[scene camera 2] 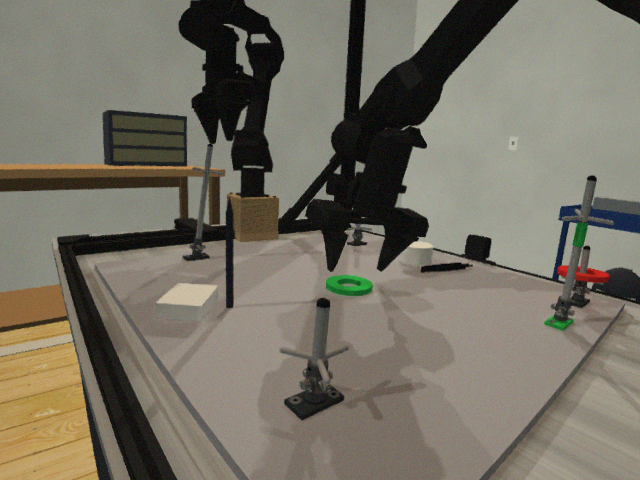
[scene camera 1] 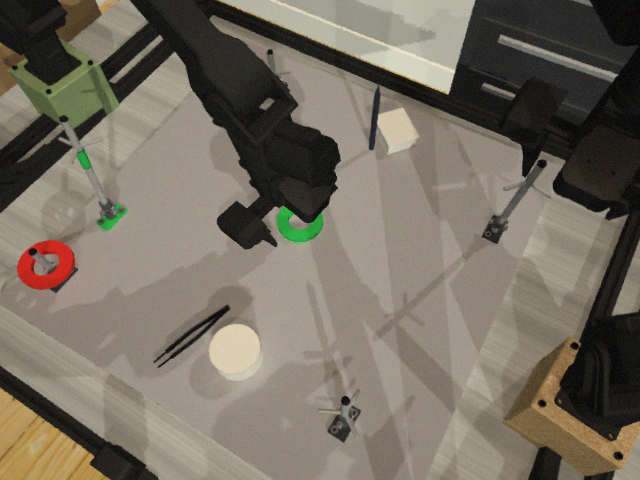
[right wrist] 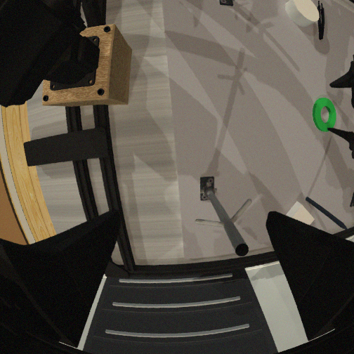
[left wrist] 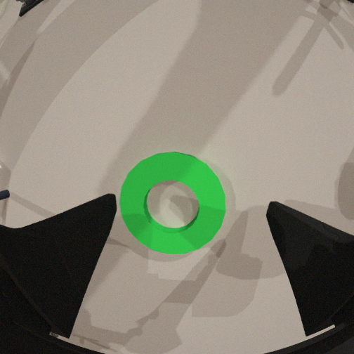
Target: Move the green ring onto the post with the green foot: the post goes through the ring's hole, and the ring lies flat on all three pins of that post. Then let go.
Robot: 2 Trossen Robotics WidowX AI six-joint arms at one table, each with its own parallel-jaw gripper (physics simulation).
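Places are measured from the left arm's base along level axes (x ahead, y left, z up), in millimetres.
Pixels of known places: left gripper, fingertip midpoint: (scene camera 2: 355, 270) (scene camera 1: 296, 223); right gripper, fingertip midpoint: (scene camera 2: 220, 142); left arm's base at its link origin: (scene camera 1: 53, 66); right arm's base at its link origin: (scene camera 2: 252, 195) (scene camera 1: 594, 397).
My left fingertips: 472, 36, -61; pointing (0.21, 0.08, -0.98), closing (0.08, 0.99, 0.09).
Observation:
Ahead of a thing's pixels: the offset from my left fingertips to its middle, as dx, dy, dz. "spot": to the spot under its first point.
The green ring @(-6, +16, -20) (scene camera 1: 299, 236) (scene camera 2: 348, 292) (left wrist: 172, 167) (right wrist: 317, 116) lies flat on the mat, apart from any post. The post with the green foot @(spot: -243, -145, +61) (scene camera 1: 95, 180) (scene camera 2: 572, 263) stands at the left of scene camera 1, slightly tilted, with a green band, pins near its top and no ring on it. My left gripper (scene camera 2: 356, 269) (left wrist: 194, 206) is open and empty, pointing down just above the ring; in the left wrist view the ring shows between the fingertips, closer to the left-hand one. My right gripper (scene camera 2: 221, 141) (right wrist: 195, 219) is open and empty, high near a tall black-footed post's top.
A red ring @(-218, -269, +23) (scene camera 1: 27, 269) (scene camera 2: 566, 272) is on a short post at the left. The tall black-footed post @(spot: +244, +165, +78) (scene camera 1: 514, 204) (scene camera 2: 204, 206) (right wrist: 225, 215) stands at the right. A white block @(+11, +250, -14) (scene camera 1: 397, 129), dark rod @(-4, +202, +46) (scene camera 1: 374, 118), white cylinder @(+62, -198, -6) (scene camera 1: 235, 348) and black tweezers @(-7, -215, -19) (scene camera 1: 188, 335) are around.

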